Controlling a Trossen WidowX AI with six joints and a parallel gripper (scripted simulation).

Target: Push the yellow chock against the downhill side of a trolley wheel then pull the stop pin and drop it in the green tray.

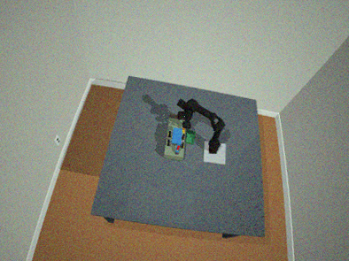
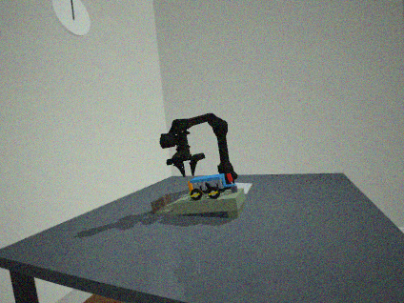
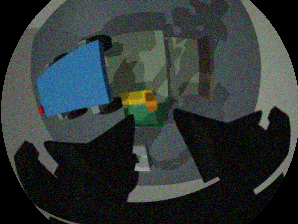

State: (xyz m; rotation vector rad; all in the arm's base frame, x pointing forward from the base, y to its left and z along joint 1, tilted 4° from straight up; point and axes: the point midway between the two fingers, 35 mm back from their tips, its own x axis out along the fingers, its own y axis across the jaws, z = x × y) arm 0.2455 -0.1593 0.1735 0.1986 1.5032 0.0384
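Right now my gripper tip is 60 mm short of the red-headed stop pin, 220 mm to the right of it and 20 mm above it. From my gripper tip the other things lie so: yellow chock 30 mm to the left, 70 mm below; olive ramp 70 mm ahead, 110 mm to the left, 100 mm below; blue trolley 70 mm ahead, 120 mm to the left, 40 mm below.
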